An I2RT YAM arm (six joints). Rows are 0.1 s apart.
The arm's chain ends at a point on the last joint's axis. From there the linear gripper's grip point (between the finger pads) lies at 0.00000 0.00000 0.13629 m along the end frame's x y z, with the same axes.
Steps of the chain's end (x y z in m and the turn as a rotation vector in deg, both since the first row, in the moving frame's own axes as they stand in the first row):
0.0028 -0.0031 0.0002 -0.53 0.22 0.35
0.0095 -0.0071 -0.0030 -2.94 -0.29 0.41
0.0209 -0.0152 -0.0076 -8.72 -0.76 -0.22
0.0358 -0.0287 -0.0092 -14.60 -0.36 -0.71
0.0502 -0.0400 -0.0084 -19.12 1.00 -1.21
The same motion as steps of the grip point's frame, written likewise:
0.0033 -0.0018 0.0002 -0.53 0.22 0.35
0.0088 -0.0001 -0.0032 -2.94 -0.29 0.41
0.0191 0.0055 -0.0092 -8.72 -0.76 -0.22
0.0352 0.0057 -0.0136 -14.60 -0.36 -0.71
0.0530 0.0046 -0.0159 -19.12 1.00 -1.21

